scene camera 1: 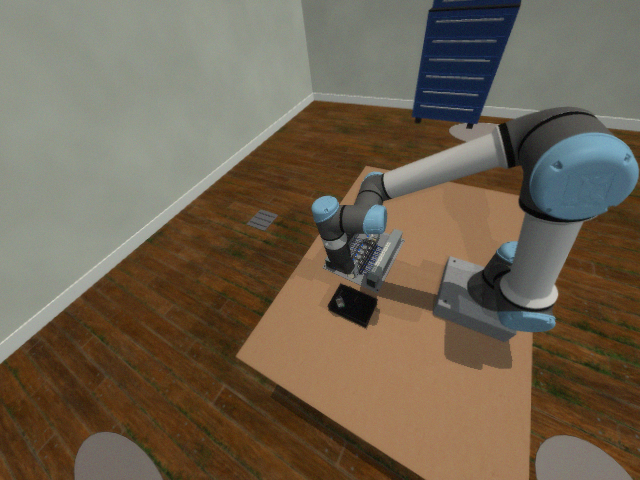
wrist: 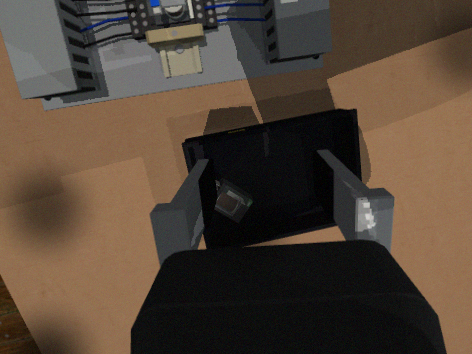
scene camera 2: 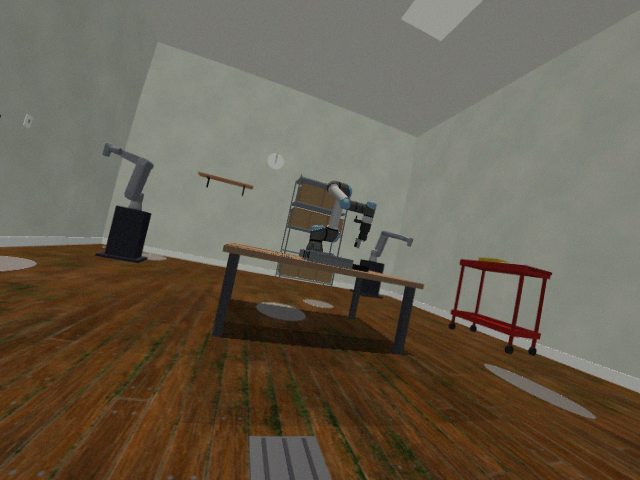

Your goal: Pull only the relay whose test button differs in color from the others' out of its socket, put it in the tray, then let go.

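Pixels of known places: gripper, fingertip midpoint: (scene camera 1: pixel 350 272) (wrist: pixel 263 175) (scene camera 2: pixel 356 247); arm's base at its link origin: (scene camera 1: pixel 490 292) (scene camera 2: pixel 314 251).
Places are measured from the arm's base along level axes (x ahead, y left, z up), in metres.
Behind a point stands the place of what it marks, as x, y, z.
A clear-cased relay (wrist: pixel 231 201) {0.509, 0.180, -0.049} (scene camera 1: pixel 339 300) {0.514, 0.178, -0.050} lies tipped over in the black tray (wrist: pixel 295 200) {0.444, 0.212, -0.070} (scene camera 1: pixel 361 308) {0.425, 0.174, -0.070}, near its left wall in the wrist view. A small green spot shows at its edge. My gripper (wrist: pixel 263 175) {0.484, 0.121, 0.085} (scene camera 2: pixel 357 242) {0.484, 0.121, 0.085} is open and empty above the tray, with its fingers wide apart and clear of the relay. In scene camera 1 its fingertips are hard to make out. Part of a socketed relay (wrist: pixel 176 9) {0.497, 0.014, -0.005} with a blue button shows at the top of the wrist view. A row of relays (scene camera 1: pixel 363 249) {0.484, -0.070, -0.014} stands on the panel in scene camera 1.
The grey panel (wrist: pixel 225 67) {0.471, 0.059, -0.070} lies beside the tray, carrying a beige end block (wrist: pixel 175 34) {0.505, 0.024, -0.033} and two grey wire ducts (wrist: pixel 300 35) {0.415, 0.057, -0.010} (wrist: pixel 37 55) {0.603, 0.009, -0.010} with blue and black wires. The robot's base plate (scene camera 1: pixel 454 289) {0.117, 0.030, 0.005} is on the same table (scene camera 1: pixel 403 377) {0.232, 0.361, -0.073}.
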